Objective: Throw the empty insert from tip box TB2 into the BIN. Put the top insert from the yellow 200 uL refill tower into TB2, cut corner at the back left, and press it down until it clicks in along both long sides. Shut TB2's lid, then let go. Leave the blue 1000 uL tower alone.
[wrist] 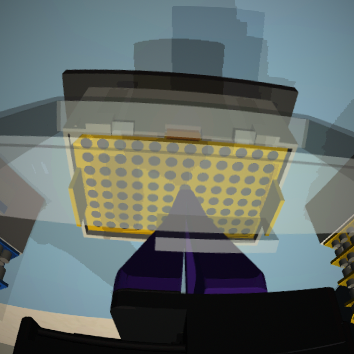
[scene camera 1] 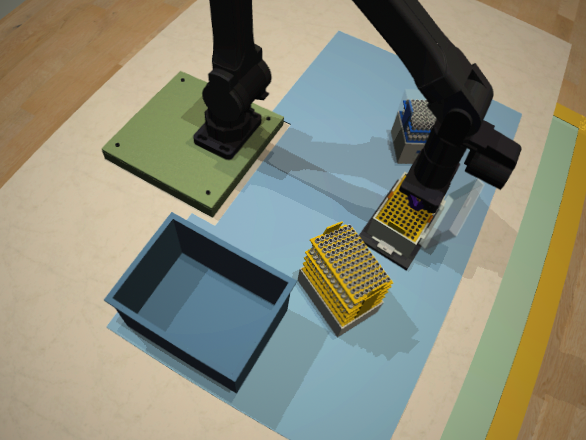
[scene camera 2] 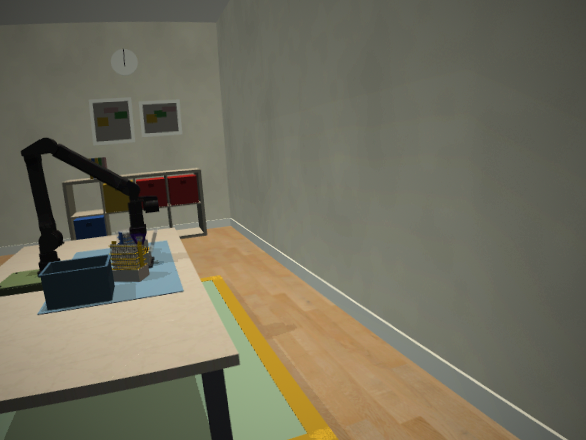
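TB2 stands on the blue mat with a yellow insert inside; its holes look empty. TB2's clear lid is open, hinged on the long side away from the robot base, and tilted up. My gripper is shut and empty, pointing down over TB2. In the wrist view its fingertips show through the lid's clear plastic; contact cannot be told. The yellow 200 uL tower holds stacked inserts with tips. The BIN stands beside it.
The blue 1000 uL tower stands beyond TB2, on the side opposite the yellow tower, partly hidden by the arm in scene camera 1. The green base board carries the arm's base at the mat's edge.
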